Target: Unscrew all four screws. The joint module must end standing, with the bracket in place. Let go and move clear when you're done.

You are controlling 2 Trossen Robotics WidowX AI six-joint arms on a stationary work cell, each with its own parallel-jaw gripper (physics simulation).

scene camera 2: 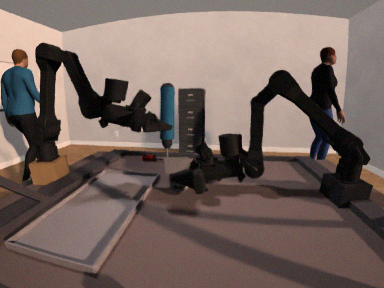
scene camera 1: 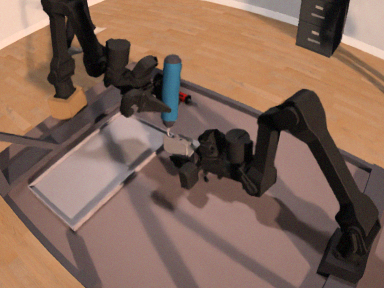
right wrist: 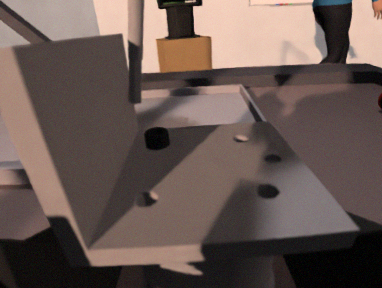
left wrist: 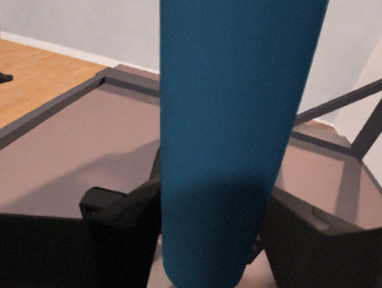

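Where they show: left gripper, between the fingertips: point(scene camera 2: 172, 127) point(scene camera 1: 175, 107) point(left wrist: 208, 186); right gripper, between the fingertips: point(scene camera 2: 172, 175) point(scene camera 1: 177, 150) point(right wrist: 199, 189); left arm's base, origin of its link: point(scene camera 2: 48, 159) point(scene camera 1: 65, 93) point(right wrist: 181, 37); right arm's base, origin of its link: point(scene camera 2: 347, 179) point(scene camera 1: 349, 251).
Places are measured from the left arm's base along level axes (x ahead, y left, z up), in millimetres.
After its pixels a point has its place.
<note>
My left gripper point(scene camera 1: 168, 109) {z 111, x 459, y -114 mm} point(scene camera 2: 167, 128) {z 111, x 459, y -114 mm} point(left wrist: 208, 186) {z 111, x 459, y -114 mm} is shut on the blue screwdriver point(scene camera 1: 171, 87) {z 172, x 453, y -121 mm} point(scene camera 2: 167, 107) {z 171, x 444, y -123 mm} point(left wrist: 225, 100) {z 167, x 426, y -95 mm} point(right wrist: 135, 55) {z 22, x 443, y -127 mm}, upright with its tip down near the bracket. My right gripper point(scene camera 1: 181, 165) point(scene camera 2: 184, 179) is shut on the joint module point(right wrist: 210, 272) {z -33, x 501, y -120 mm}, mostly hidden under the plate. The grey L-shaped bracket point(scene camera 1: 176, 145) {z 18, x 469, y -147 mm} point(scene camera 2: 176, 164) {z 10, x 464, y -145 mm} point(right wrist: 200, 165) {z -13, x 474, y -113 mm} sits on the module, one wall upright at the left in the right wrist view. A black screw head point(right wrist: 157, 138) {z -8, x 456, y -125 mm} stands by that wall. Three other screw positions show as holes; a dark spot is at the right.
A shallow grey tray point(scene camera 1: 95, 165) {z -76, x 238, y -204 mm} point(scene camera 2: 75, 215) {z -76, x 192, y -249 mm} point(right wrist: 195, 110) {z -76, x 255, y -52 mm} lies on the table at the left in the scene views. A red object point(scene camera 1: 184, 97) {z -55, x 387, y 152 mm} point(scene camera 2: 148, 157) {z -59, x 371, y 153 mm} point(right wrist: 380, 101) {z -66, x 348, y 158 mm} lies near the far edge. Dark raised edging borders the table.
</note>
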